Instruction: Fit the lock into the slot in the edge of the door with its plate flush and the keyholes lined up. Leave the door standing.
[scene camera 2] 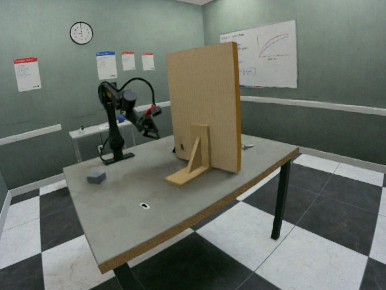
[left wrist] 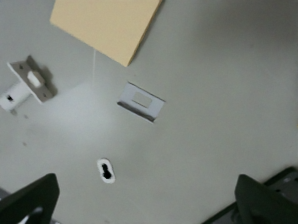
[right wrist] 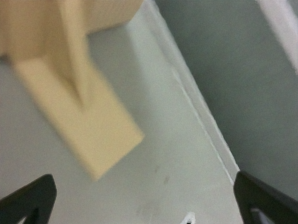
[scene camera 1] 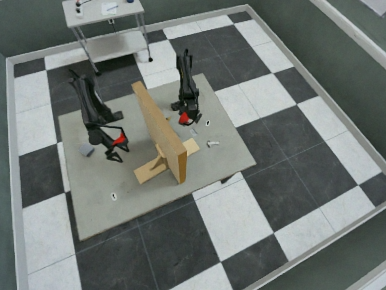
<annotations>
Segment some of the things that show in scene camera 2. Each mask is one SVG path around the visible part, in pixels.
A door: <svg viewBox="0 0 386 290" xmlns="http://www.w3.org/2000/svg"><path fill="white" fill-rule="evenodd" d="M237 42L213 44L166 54L176 157L190 160L187 167L165 178L165 182L183 188L215 167L236 173L241 170L241 105Z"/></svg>
</annotations>
